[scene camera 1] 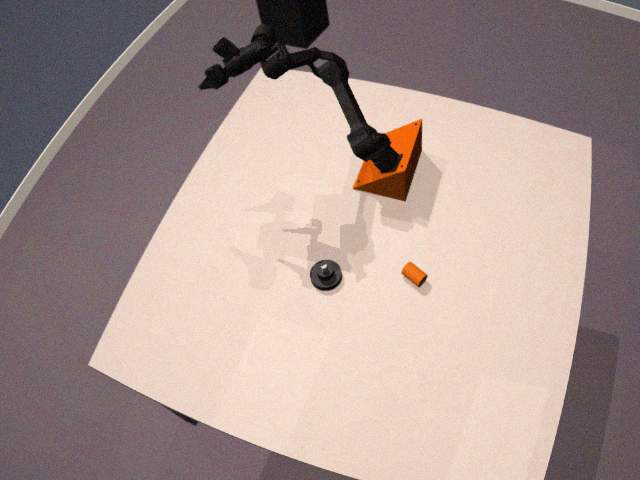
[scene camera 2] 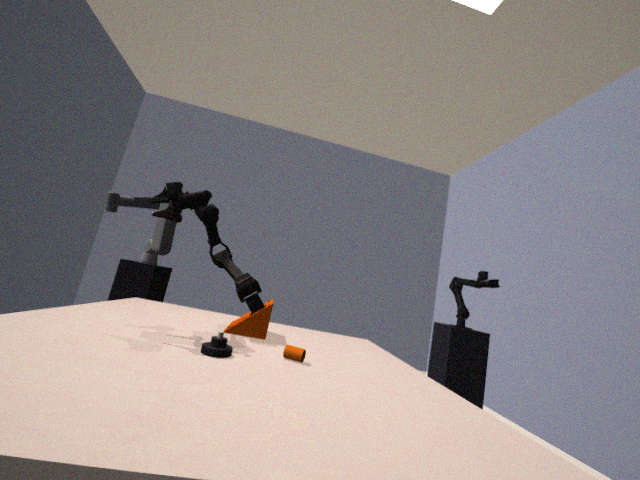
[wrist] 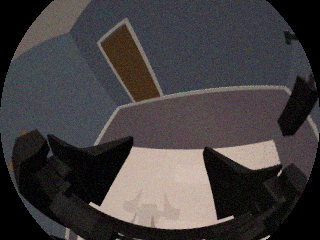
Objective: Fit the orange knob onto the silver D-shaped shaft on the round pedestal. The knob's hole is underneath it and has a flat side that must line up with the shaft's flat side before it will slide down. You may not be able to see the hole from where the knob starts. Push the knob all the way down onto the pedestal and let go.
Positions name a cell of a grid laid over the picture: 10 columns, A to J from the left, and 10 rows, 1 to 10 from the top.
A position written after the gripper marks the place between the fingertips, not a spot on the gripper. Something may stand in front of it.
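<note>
Open and holding nothing, the gripper (scene camera 1: D2) is also visible as the gripper (scene camera 2: C5) and, in the wrist camera, as the gripper (wrist: F7). The scene has a black round pedestal (scene camera 1: F6) as well.
</note>
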